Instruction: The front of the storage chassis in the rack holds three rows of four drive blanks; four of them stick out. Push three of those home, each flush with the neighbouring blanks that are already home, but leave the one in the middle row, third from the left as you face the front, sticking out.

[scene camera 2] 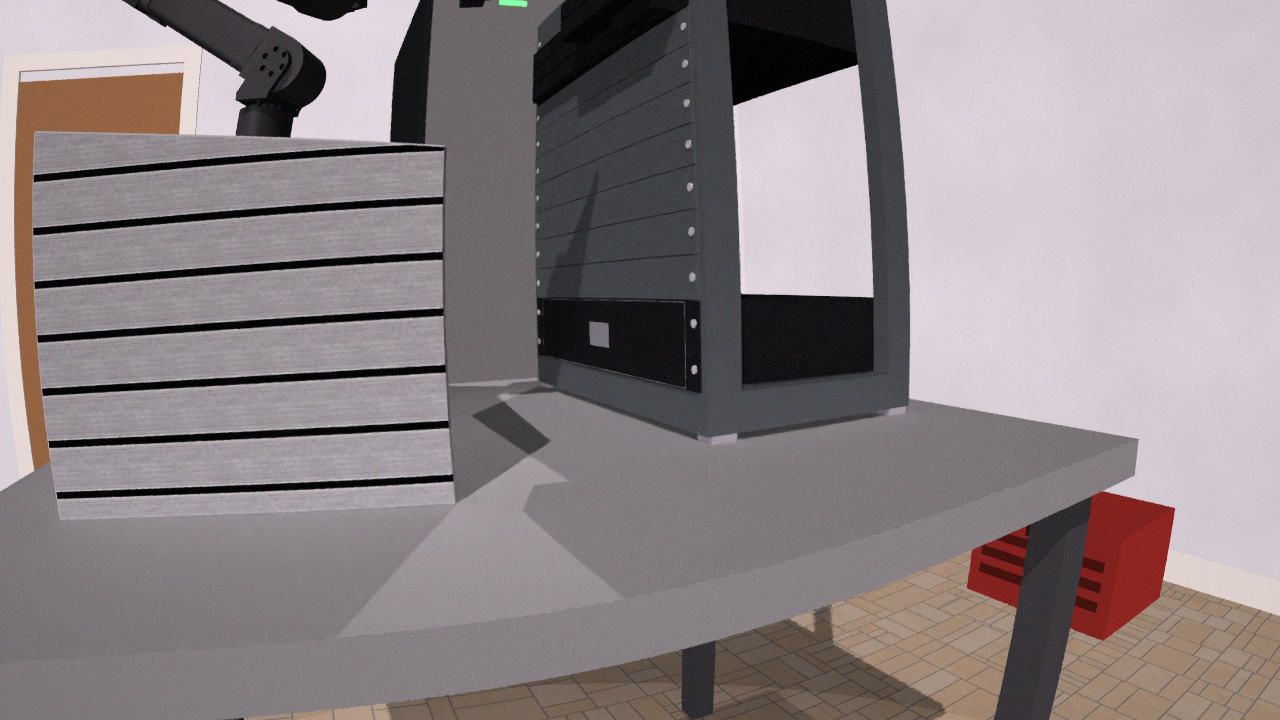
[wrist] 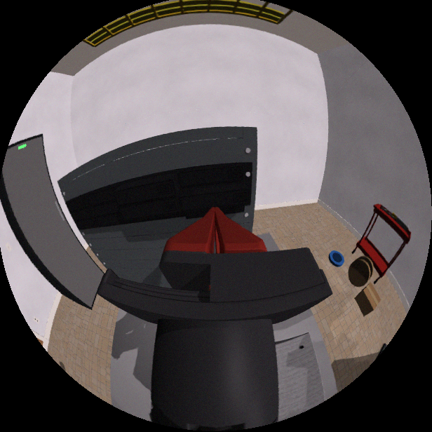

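The gripper shows in the pictures, and so does a rack.
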